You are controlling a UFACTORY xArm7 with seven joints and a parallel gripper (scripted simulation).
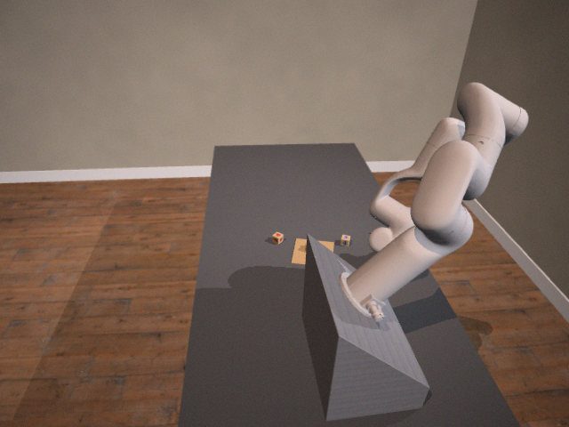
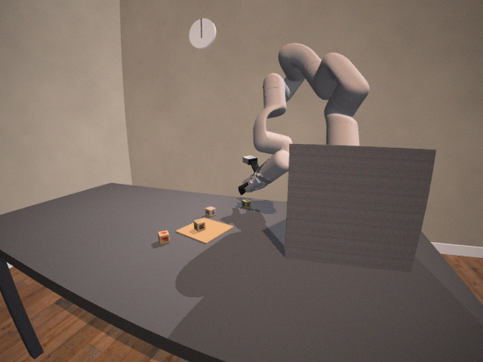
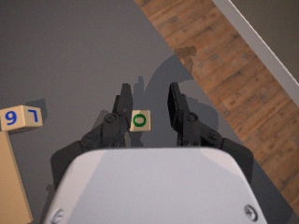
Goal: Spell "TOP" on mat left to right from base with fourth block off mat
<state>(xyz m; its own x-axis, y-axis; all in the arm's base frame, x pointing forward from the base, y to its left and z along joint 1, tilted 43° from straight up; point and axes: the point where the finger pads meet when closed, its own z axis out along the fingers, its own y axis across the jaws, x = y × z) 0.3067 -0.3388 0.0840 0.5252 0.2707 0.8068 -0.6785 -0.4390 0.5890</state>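
Right now my hand is 27 cm to the right of the tan mat, 10 cm short of it and 7 cm above it. Also, from my hand: blue-lettered block (14 cm to the left, 12 cm ahead, 6 cm below).
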